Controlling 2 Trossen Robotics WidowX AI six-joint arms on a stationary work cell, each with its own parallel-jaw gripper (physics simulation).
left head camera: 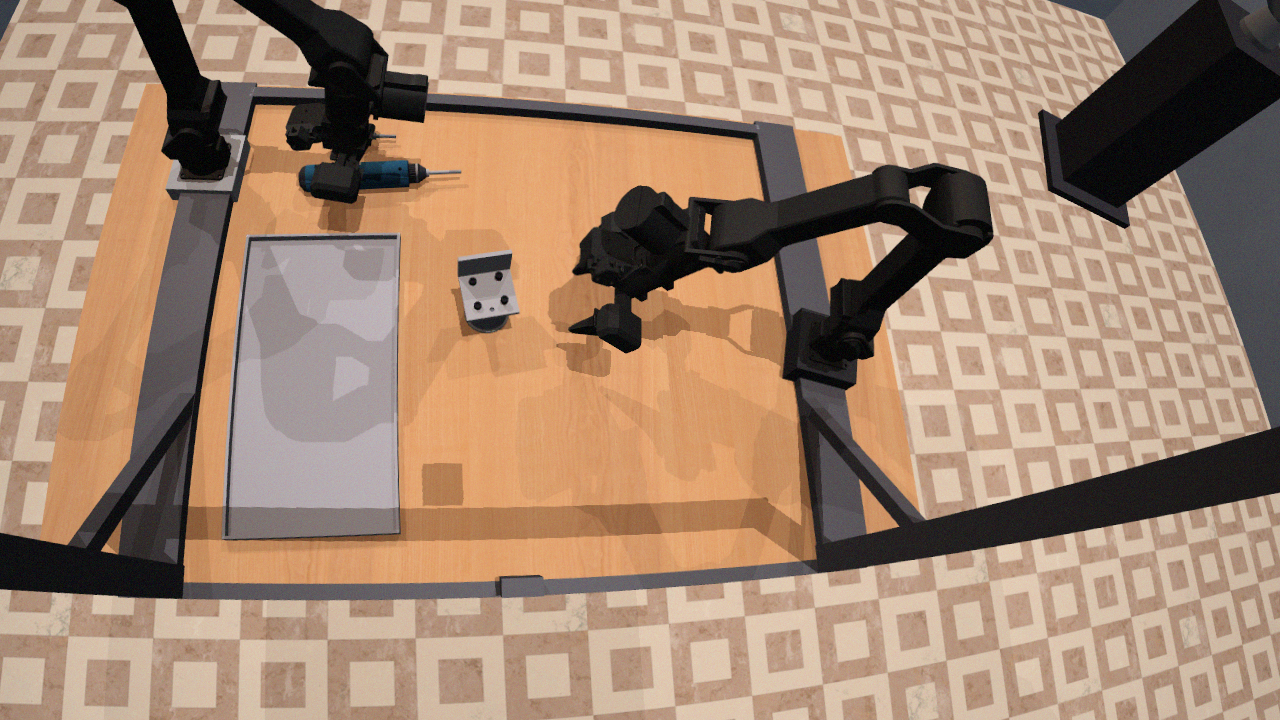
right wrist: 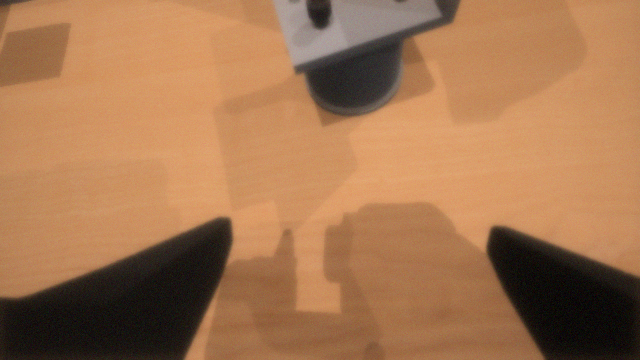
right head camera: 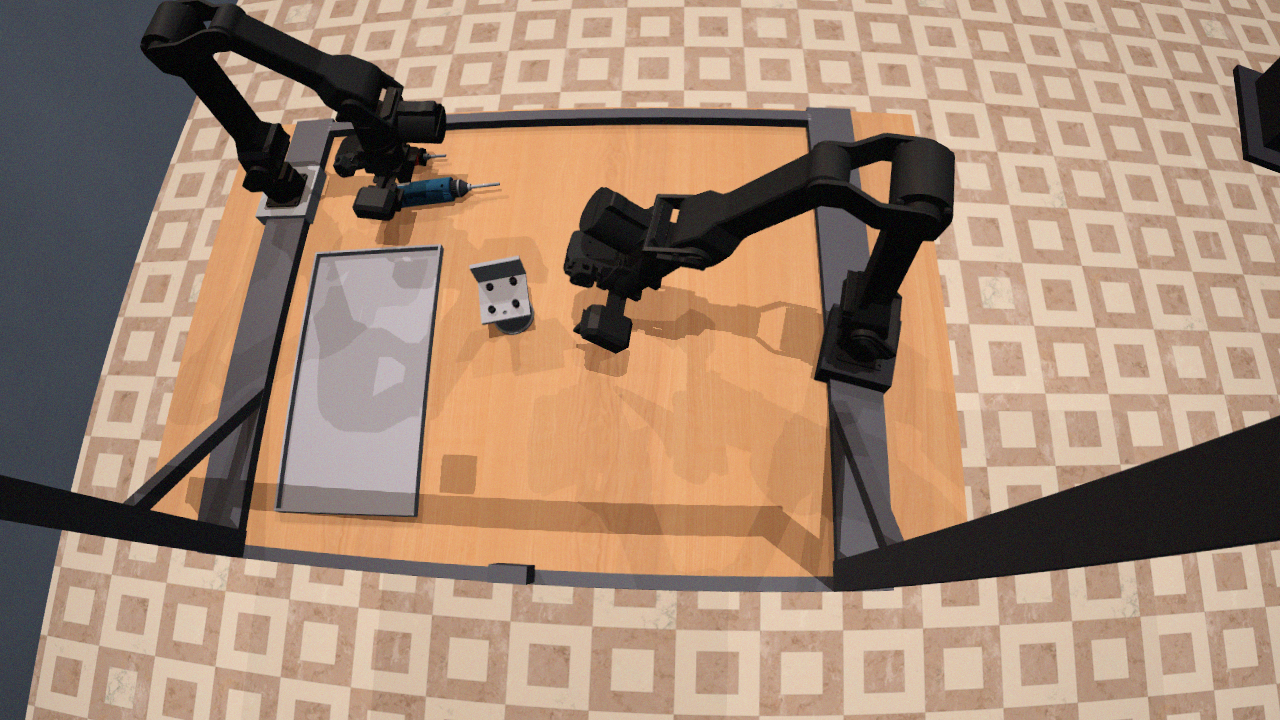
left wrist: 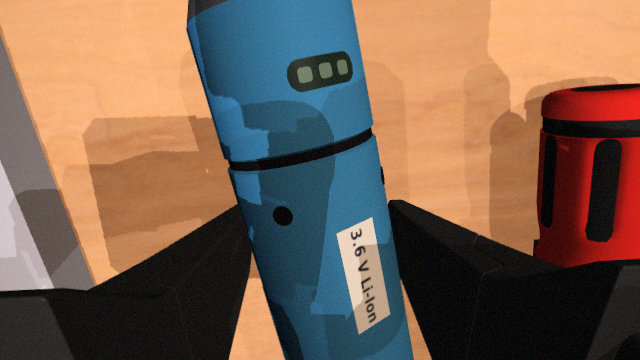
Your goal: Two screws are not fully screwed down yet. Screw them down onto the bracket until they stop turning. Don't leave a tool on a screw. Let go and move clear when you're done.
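Places are measured from the left arm's base along level axes (x back, y down, z right), in centimetres.
Where they show: left gripper, fingertip midpoint: (right head camera: 402,199) (left wrist: 320,215); right gripper, fingertip midpoint: (left head camera: 572,301) (right wrist: 358,233) (right head camera: 582,302); left arm's base, origin of the base link: (left head camera: 205,161) (right head camera: 287,190); right arm's base, origin of the base link: (left head camera: 829,345) (right head camera: 862,344).
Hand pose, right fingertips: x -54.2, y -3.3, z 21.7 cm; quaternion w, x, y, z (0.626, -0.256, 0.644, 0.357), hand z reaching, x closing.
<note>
Each offset is from my right fingertips to the centre of the thing.
The blue electric screwdriver {dx +28.0, dy +4.3, dz -21.2 cm} (left head camera: 389,173) (right head camera: 427,190) (left wrist: 300,125) lies at the back left, its bit pointing right in the head views. My left gripper (left head camera: 338,161) (right head camera: 380,183) (left wrist: 320,215) is shut on its body, one finger against each side. The grey bracket {dx +11.2, dy -2.1, dz -0.5 cm} (left head camera: 487,289) (right head camera: 503,295) (right wrist: 365,25) sits on a dark round base {dx +11.2, dy +3.1, dz -0.5 cm} (right wrist: 355,82), with several dark screws on its plate. One screw {dx +9.1, dy -0.5, dz +0.8 cm} (right wrist: 320,12) shows near its edge in the right wrist view. Screw heights cannot be told. My right gripper (left head camera: 574,298) (right head camera: 572,302) (right wrist: 358,233) is open and empty, right of the bracket.
A red screwdriver {dx +31.4, dy +4.8, dz -28.8 cm} (left wrist: 575,190) lies beside the blue one, close to my left gripper's outer finger; the left arm mostly hides it in the head views. A shallow grey tray {dx +33.9, dy +5.5, dz +9.9 cm} (left head camera: 398,402) (right head camera: 427,358) lies left of the bracket. Dark frame beams (left head camera: 590,109) edge the table.
</note>
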